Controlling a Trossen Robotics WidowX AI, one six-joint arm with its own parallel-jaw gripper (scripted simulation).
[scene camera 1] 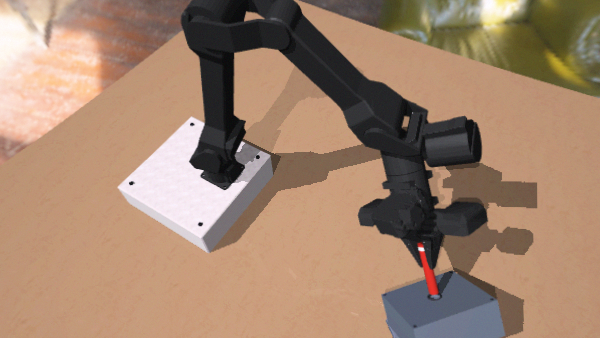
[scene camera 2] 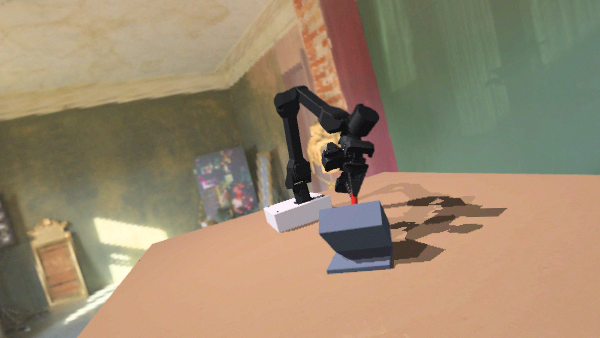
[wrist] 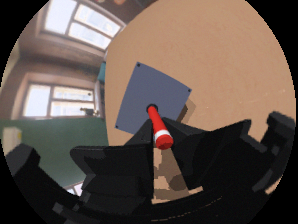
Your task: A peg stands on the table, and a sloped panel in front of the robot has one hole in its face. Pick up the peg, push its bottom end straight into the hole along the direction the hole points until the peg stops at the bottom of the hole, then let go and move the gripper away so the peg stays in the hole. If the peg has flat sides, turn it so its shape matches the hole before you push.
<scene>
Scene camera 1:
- my gripper
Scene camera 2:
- my gripper
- sloped panel
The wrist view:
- my gripper
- sloped panel
</scene>
